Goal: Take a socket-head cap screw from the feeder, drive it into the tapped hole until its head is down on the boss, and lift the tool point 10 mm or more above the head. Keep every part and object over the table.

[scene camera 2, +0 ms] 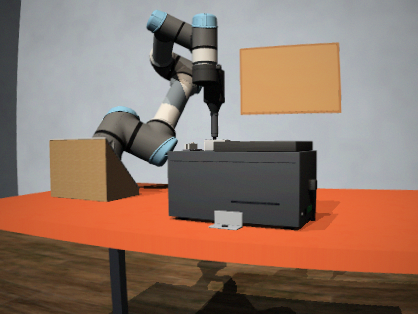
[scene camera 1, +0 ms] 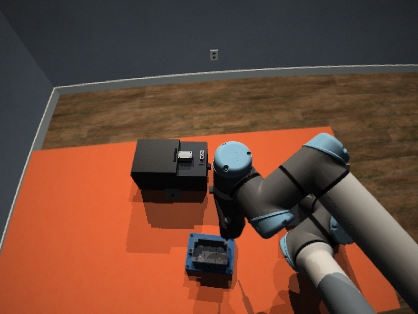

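The screw feeder [scene camera 1: 156, 156] [scene camera 2: 235, 187] is a dark box on the table, with a light block [scene camera 1: 185, 155] on its lower deck. A dark open-topped housing [scene camera 1: 210, 257] sits on a blue base plate [scene camera 1: 188, 263] in front of the feeder in scene camera 1. My screwdriver [scene camera 2: 214, 137] points straight down. Its tip shows just above the feeder's top edge in scene camera 2. In scene camera 1 its dark body ends by the housing's back right corner and hides the tip. The tapped hole, and whether a screw is on the tip, cannot be made out.
The orange table [scene camera 1: 75, 215] [scene camera 2: 365, 240] carries everything. A brown wedge-sided block [scene camera 2: 78, 170] stands near the arm's base in scene camera 2. A small light bracket [scene camera 2: 228, 220] is at the feeder's foot. The arm spans the right side in scene camera 1.
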